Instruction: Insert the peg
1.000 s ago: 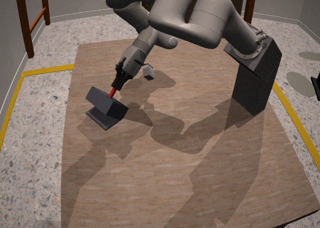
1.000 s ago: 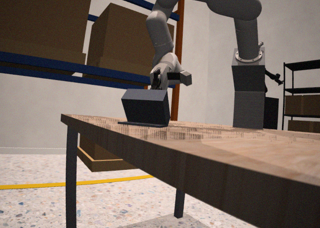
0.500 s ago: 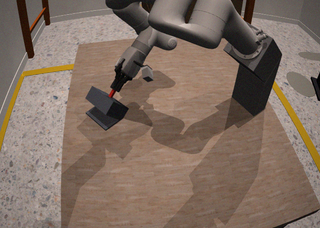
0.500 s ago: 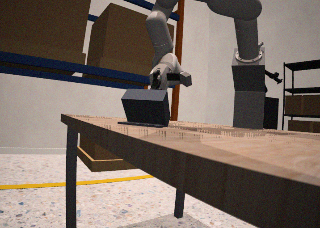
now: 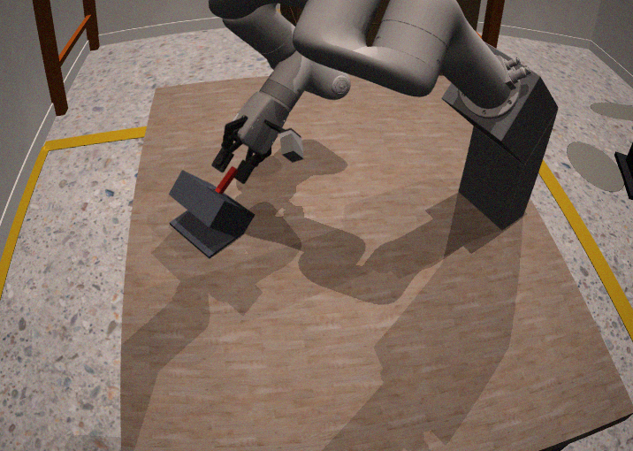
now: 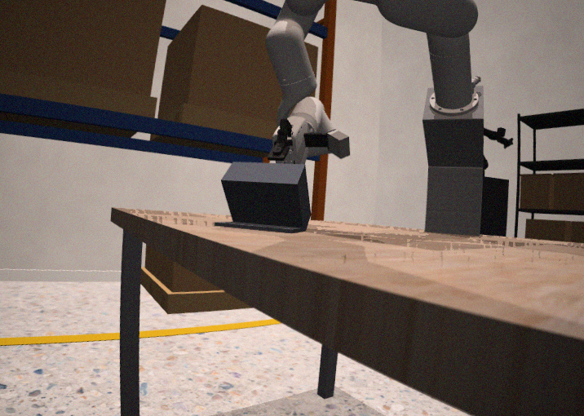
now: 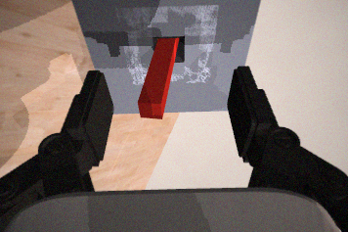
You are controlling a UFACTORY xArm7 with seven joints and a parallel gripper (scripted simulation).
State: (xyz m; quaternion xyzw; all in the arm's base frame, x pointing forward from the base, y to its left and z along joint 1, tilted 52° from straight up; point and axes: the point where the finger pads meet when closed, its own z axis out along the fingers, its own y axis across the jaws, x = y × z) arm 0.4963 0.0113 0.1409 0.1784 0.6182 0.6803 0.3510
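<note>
The red peg is 30 mm below my hand, 20 mm to the left of it and 10 mm ahead of it.
</note>
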